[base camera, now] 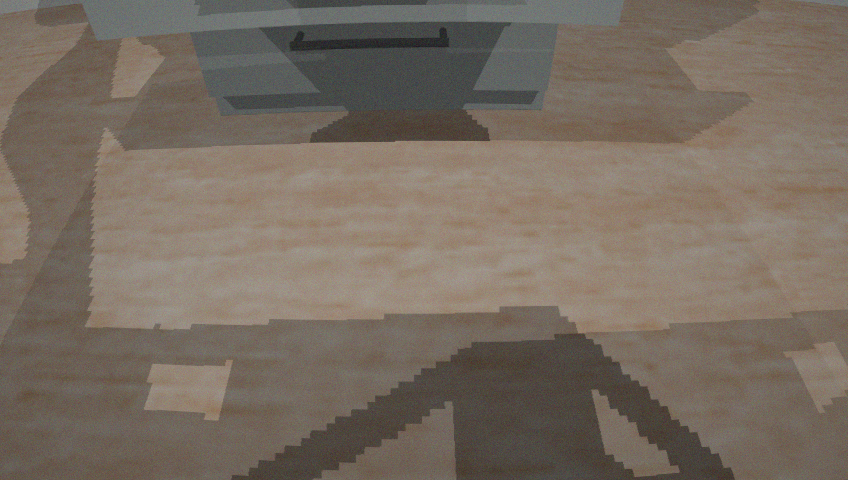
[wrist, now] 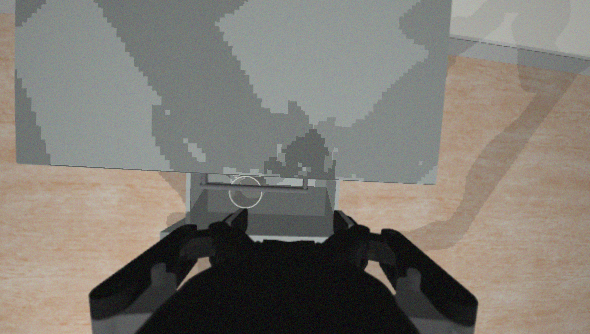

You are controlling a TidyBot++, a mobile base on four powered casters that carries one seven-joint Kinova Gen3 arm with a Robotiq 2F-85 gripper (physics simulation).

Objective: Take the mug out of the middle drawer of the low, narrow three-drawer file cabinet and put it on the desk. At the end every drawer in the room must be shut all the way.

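Places are measured from the arm's base along level axes (x ahead, y left, z up), in millimetres.
Pixels of known places: gripper, fingertip midpoint: (wrist: 290, 218).
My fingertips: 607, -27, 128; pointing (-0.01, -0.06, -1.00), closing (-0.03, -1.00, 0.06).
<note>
For each thing: its middle in the pictures, then the offset to it from my fingertips, as dx, dy, dz. "spot": a spot on its surface instead. Level surfaces: height alone.
- mug's thin pale round rim, surface spot: (wrist: 245, 207) spot: -58, +102, -222
- dark bar handle, surface spot: (wrist: 255, 188) spot: +13, +52, -94
- lowest drawer's dark handle, surface spot: (base camera: 368, 43) spot: +8, +54, -406
- Wood floor, surface height: dz -524
The low grey file cabinet (base camera: 238, 77) (wrist: 310, 65) has its broad top across the upper wrist view. A pulled-out drawer (wrist: 295, 239) sticks out from under the front edge of the top. The mug's thin pale round rim (wrist: 245, 207) shows inside this drawer, left of its middle and close to the cabinet front; the mug's body is hard to make out. A dark bar handle (wrist: 255, 188) crosses the view over the mug's rim. My gripper (wrist: 290, 218) is open and empty, its fingertips over the front part of the drawer. The desk does not show in either view.
The lowest drawer's dark handle (base camera: 368, 43) shows below the pale underside of the pulled-out drawer in the base view. A wall (wrist: 560, 25) with a grey baseboard stands at the upper right of the wrist view. Wood floor (base camera: 416, 226) (wrist: 520, 210) carries arm shadows.
</note>
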